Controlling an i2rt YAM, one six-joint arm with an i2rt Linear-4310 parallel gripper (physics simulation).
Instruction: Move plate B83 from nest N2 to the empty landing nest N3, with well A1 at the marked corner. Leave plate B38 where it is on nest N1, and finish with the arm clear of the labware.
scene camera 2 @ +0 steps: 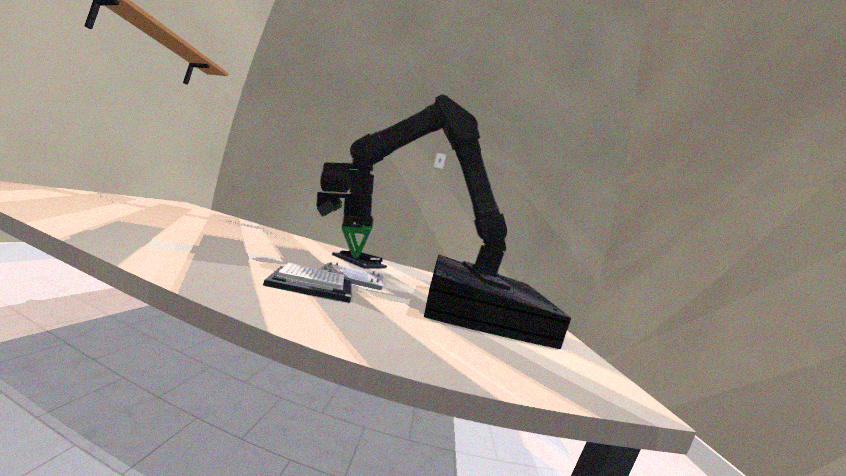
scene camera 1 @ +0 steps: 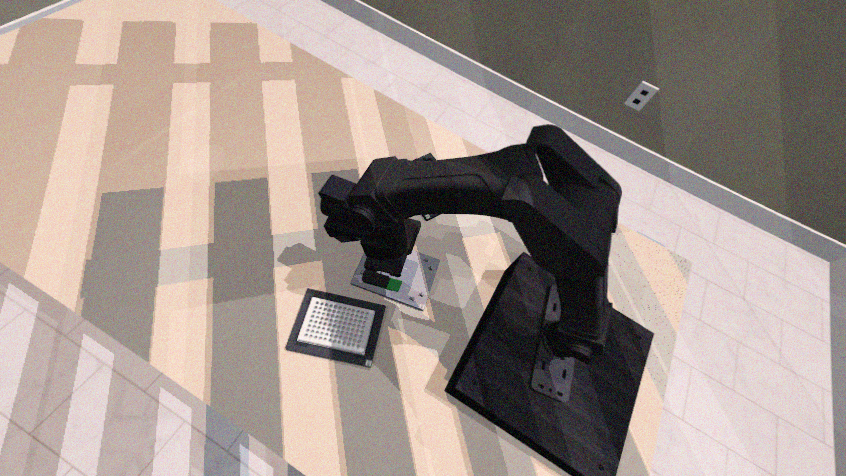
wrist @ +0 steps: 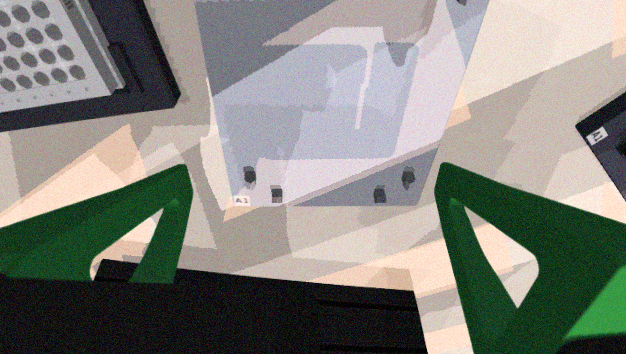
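Observation:
My gripper (scene camera 1: 388, 278) (scene camera 2: 356, 254) (wrist: 313, 177) is open and empty, pointing down low over the near end of the bare light grey nest (scene camera 1: 417, 284) (scene camera 2: 367, 277) (wrist: 325, 130). Its fingertips stand apart, one beyond each side of that nest in the wrist view, where its A1 label and dark pegs show. A white well plate (scene camera 1: 336, 324) (scene camera 2: 310, 274) (wrist: 37, 57) sits in a dark nest (scene camera 1: 376, 331) (wrist: 157, 82) beside it. Another dark nest (scene camera 2: 372, 263) (wrist: 607, 155) lies behind, mostly hidden by the arm in scene camera 1; its plate is hard to make out. Plate and nest names are not readable.
The arm's black base block (scene camera 1: 491, 378) (scene camera 2: 496, 307) stands to the right of the nests. The wooden table (scene camera 1: 236, 426) (scene camera 2: 414, 349) carries striped shadows. A wall shelf (scene camera 2: 165, 35) is high at the upper left of scene camera 2, away from the arm.

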